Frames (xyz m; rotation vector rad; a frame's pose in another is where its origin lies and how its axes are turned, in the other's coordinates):
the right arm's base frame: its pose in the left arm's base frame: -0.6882 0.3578 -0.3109 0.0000 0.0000 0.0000
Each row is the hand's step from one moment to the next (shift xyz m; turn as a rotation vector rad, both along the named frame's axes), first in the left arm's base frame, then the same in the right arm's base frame.
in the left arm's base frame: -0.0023 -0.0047 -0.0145 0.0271 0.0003 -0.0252
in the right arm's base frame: -0.0023 -0.0047 -0.0145 0.0271 0.0003 -0.0252
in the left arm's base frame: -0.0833 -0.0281 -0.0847 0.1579 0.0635 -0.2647
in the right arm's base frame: -0.0833 -0.0281 -0.0847 0.1579 0.0635 -0.2647
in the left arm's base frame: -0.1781 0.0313 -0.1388 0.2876 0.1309 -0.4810
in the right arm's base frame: -0.1781 0.0313 -0.1388 0.2876 0.1309 -0.4810
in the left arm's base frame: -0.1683 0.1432 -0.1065 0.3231 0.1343 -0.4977
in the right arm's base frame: -0.1683 0.1432 -0.1065 0.3231 0.1343 -0.4977
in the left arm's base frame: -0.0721 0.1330 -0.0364 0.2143 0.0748 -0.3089
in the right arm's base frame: -0.0721 0.1330 -0.0364 0.2143 0.0748 -0.3089
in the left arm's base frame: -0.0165 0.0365 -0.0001 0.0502 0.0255 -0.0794
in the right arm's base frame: -0.0165 0.0365 -0.0001 0.0502 0.0255 -0.0794
